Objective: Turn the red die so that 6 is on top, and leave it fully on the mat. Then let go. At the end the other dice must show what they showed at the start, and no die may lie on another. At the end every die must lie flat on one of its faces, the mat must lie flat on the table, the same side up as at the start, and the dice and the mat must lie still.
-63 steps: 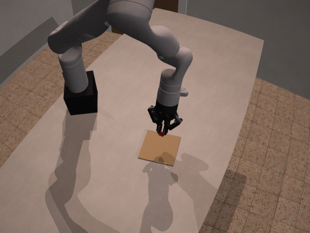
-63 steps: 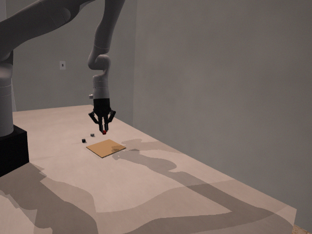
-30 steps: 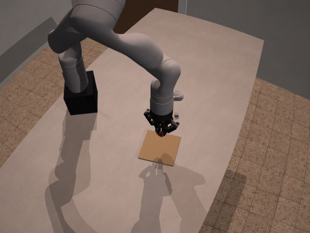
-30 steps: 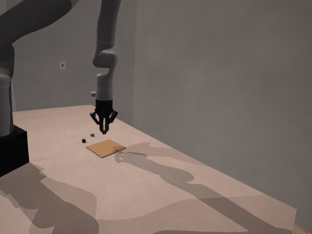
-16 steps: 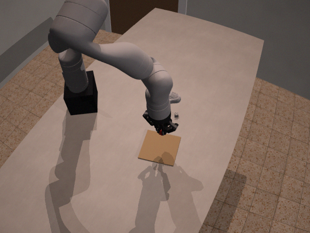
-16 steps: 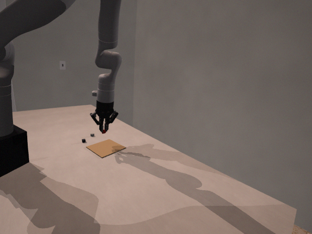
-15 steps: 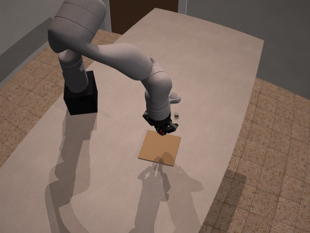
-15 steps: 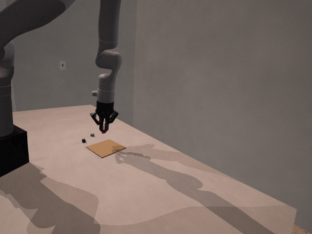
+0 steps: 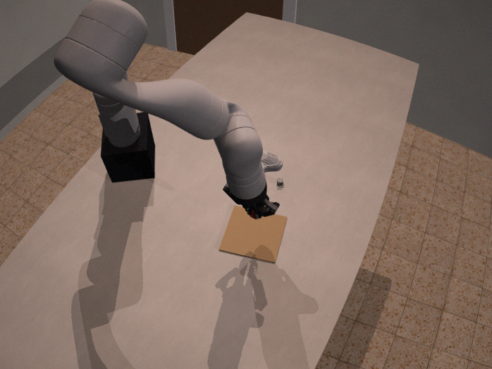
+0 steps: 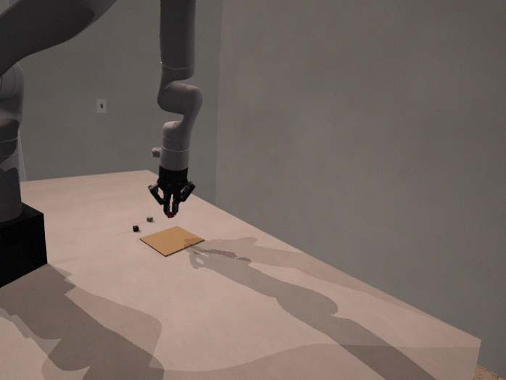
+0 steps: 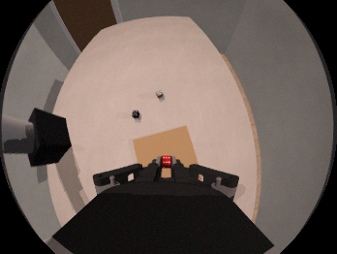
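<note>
Right now my hand is 10 cm above the tan mat. From my hand the other things lie so: black die 13 cm to the left, 9 cm below, 7 cm behind; then grey die 18 cm to the left, 9 cm below; then red die 2 cm below, 1 cm to the left.
</note>
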